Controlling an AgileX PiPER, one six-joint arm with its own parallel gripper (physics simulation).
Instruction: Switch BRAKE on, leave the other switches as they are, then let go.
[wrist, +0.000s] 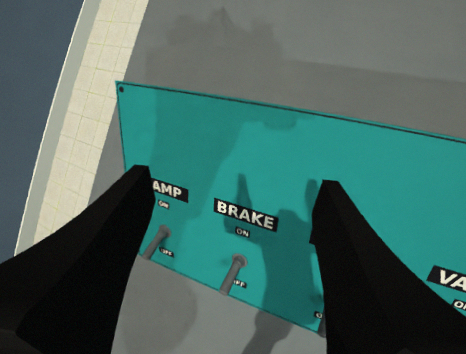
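The BRAKE switch is a grey toggle lever on a teal panel. Its lever leans down toward the OFF label, away from the ON label above it. The black BRAKE name plate is above the switch. My gripper is open, with one black finger at the left and one at the right. The BRAKE lever shows between the two fingers, lower in the view than their tips, and neither finger touches it.
The switch under the plate ending in AMP also leans toward OFF, close beside the left finger. The right finger partly hides another switch. A plate starting with VA shows at the right edge. A pale tiled strip runs along the left.
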